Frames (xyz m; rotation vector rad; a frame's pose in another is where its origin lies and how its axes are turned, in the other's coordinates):
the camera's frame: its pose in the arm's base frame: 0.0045 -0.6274 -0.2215 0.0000 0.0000 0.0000
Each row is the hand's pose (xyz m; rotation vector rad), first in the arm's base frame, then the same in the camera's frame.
Working: the arm's base frame: its pose in the camera's frame: -0.0045 0.6274 0.2215 0.0000 0.0000 0.0000

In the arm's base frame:
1: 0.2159 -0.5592 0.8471 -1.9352 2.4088 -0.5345
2: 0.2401 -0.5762 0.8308 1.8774 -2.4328 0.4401
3: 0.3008 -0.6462 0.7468 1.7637 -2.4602 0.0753
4: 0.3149 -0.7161 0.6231 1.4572 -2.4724 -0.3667
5: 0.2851 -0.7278 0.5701 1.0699 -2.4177 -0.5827
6: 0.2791 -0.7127 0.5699 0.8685 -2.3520 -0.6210
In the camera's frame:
1: 0.2114 0.0682 1.0686 -1.9352 2.4088 -0.5345
2: 0.2356 0.0512 1.0523 1.8774 -2.4328 0.4401
3: 0.2963 -0.0188 0.9683 1.7637 -2.4602 0.0753
4: 0.3104 -0.0887 0.8446 1.4572 -2.4724 -0.3667
5: 0.2806 -0.1004 0.7916 1.0699 -2.4177 -0.5827
6: 0.2746 -0.0853 0.7914 0.8685 -2.3520 -0.6210

